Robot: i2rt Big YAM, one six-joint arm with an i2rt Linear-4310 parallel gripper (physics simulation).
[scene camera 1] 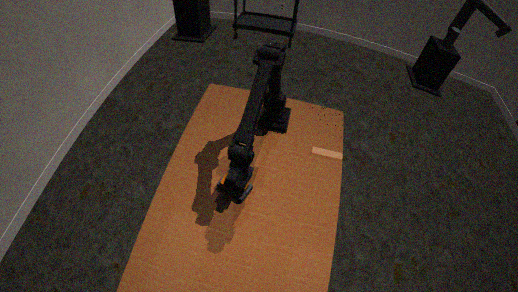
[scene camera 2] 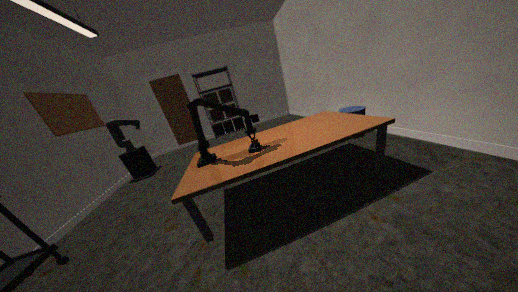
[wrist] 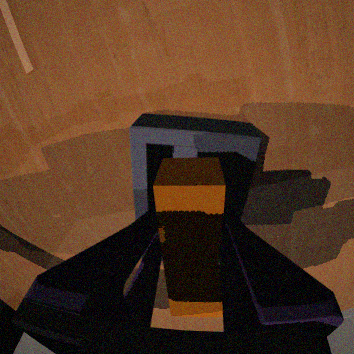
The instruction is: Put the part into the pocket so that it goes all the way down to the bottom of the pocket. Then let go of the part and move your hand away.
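Seen in the pictures: gripper, fingertip midpoint: (scene camera 1: 241, 185) (wrist: 191, 211); arm's base, origin of the base link: (scene camera 1: 274, 116) (scene camera 2: 206, 158).
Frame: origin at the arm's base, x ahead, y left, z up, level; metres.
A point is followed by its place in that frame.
The part, an orange block (wrist: 189, 199) {x 0.477, y -0.030, z 0.068 m}, is between the fingers of my gripper (wrist: 191, 211) {x 0.472, y -0.051, z 0.050 m} (scene camera 1: 234, 194) (scene camera 2: 254, 141) {x 0.472, y -0.051, z 0.050 m}, which is shut on it. Much of its near face is in shadow. The pocket is a dark recess in a blue-grey holder (wrist: 140, 170) {x 0.435, y -0.041, z 0.008 m} (scene camera 1: 245, 194) {x 0.491, y -0.028, z 0.006 m} on the table. In the wrist view the part covers the middle of the recess, whose dark inside shows to its left and right and past its far end. The fingers hide the holder's near side. How deep the part sits, or whether it touches the holder, cannot be told.
The wooden table (scene camera 1: 285, 225) {x 0.578, y 0.179, z -0.028 m} (scene camera 2: 320, 130) {x 1.098, y -0.165, z -0.028 m} carries the arm's base (scene camera 1: 275, 120) {x 0.042, y 0.011, z 0.015 m} (scene camera 2: 206, 159) {x 0.010, y -0.056, z 0.012 m}. A pale strip (scene camera 1: 327, 153) (wrist: 20, 45) lies near one table edge. Arm shadows fall around the holder. Another arm on a pedestal (scene camera 1: 434, 65) (scene camera 2: 139, 162) stands away from the table.
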